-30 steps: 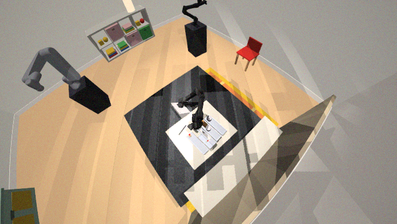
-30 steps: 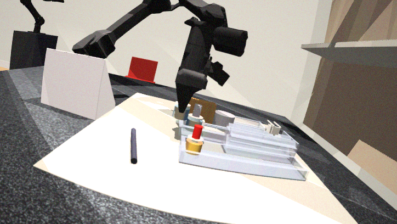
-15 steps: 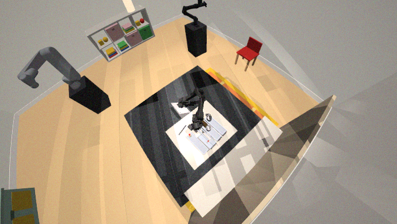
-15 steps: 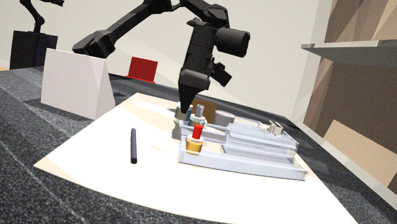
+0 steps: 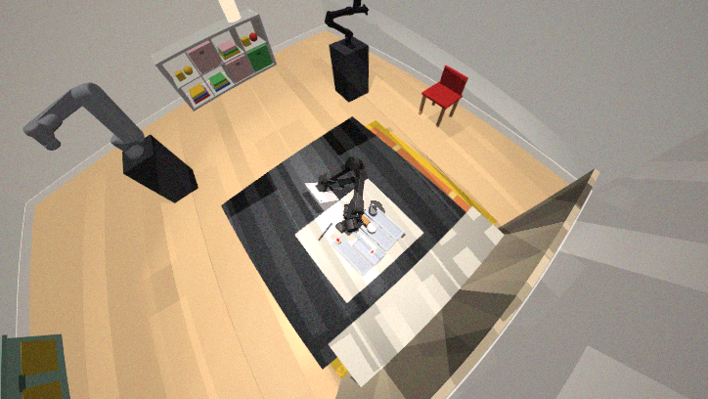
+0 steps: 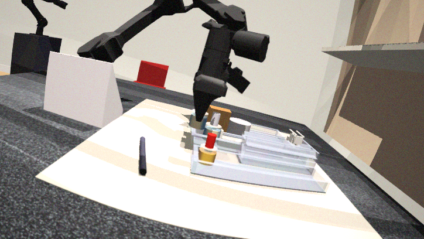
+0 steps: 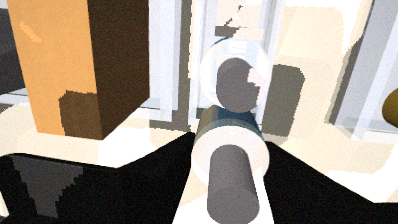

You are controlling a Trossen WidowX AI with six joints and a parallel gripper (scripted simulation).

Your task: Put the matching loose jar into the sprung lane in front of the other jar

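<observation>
My gripper tip is now 8 cm to the right of the brown box, 3 cm short of it and 2 cm above it. From my gripper tip the other things lie so: dark pen 15 cm to the right, 7 cm behind, 5 cm below.
</observation>
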